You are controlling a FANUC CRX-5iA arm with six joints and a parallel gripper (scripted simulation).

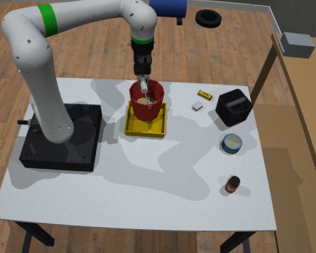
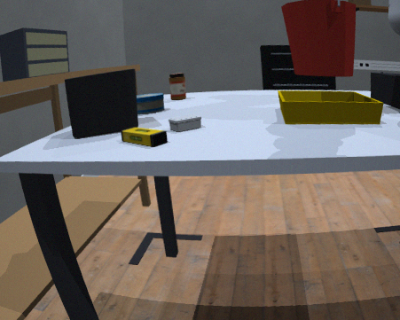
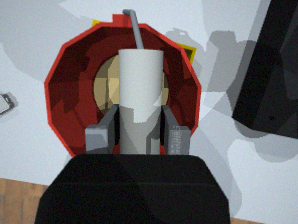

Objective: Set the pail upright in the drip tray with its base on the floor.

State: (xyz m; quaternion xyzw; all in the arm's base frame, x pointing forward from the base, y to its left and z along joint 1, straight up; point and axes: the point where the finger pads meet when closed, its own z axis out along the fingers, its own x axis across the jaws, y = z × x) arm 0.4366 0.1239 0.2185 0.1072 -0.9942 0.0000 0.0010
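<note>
The wire handle lies 1 cm ahead of my hand and 3 cm below it. From my hand the other things lie so: red pail (1 cm ahead, 9 cm below); small grey box (31 cm ahead, 12 cm to the left, 30 cm below); yellow drip tray (2 cm ahead, 30 cm below).
</note>
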